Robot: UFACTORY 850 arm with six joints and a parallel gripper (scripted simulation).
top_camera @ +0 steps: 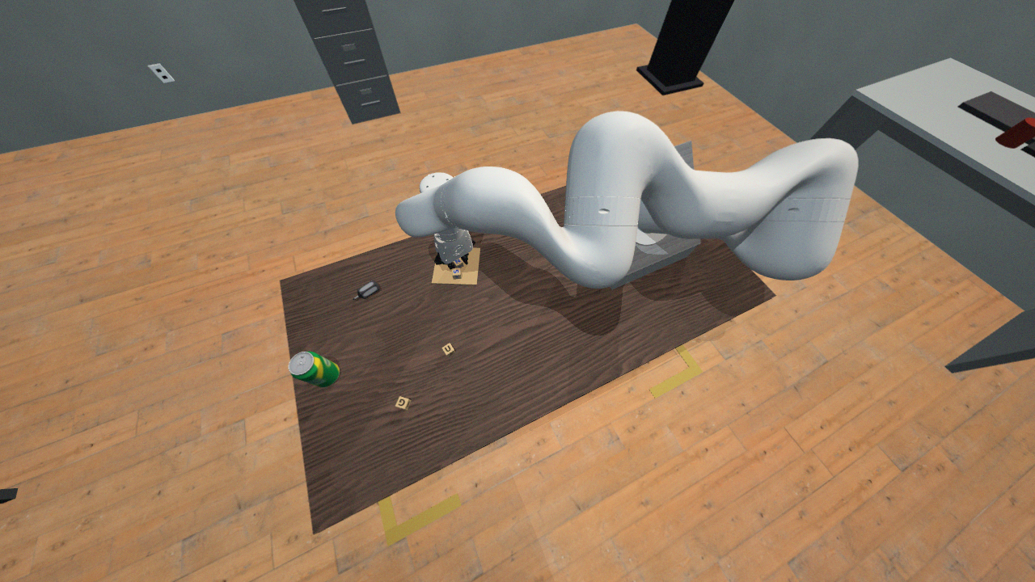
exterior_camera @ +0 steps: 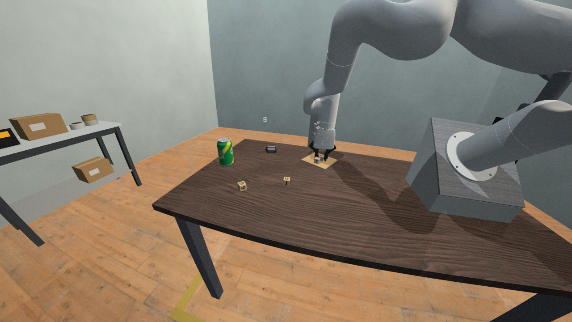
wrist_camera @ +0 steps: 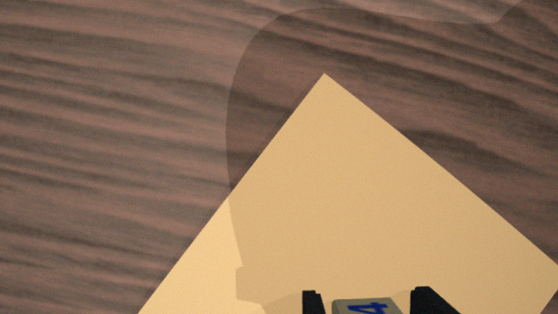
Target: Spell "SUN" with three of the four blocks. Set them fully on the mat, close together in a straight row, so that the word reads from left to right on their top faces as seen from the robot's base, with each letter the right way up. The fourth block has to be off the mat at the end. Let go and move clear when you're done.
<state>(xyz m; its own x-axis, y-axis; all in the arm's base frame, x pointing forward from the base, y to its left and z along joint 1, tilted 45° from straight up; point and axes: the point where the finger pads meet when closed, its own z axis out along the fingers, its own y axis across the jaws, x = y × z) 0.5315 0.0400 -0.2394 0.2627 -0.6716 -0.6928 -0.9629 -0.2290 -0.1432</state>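
My hand is 1 cm above the n block. Also, from my hand: s block 2 cm ahead, 4 cm to the left, 1 cm below; then tan mat 1 cm ahead, 2 cm below; then u block 11 cm ahead, 26 cm to the left, 1 cm below.
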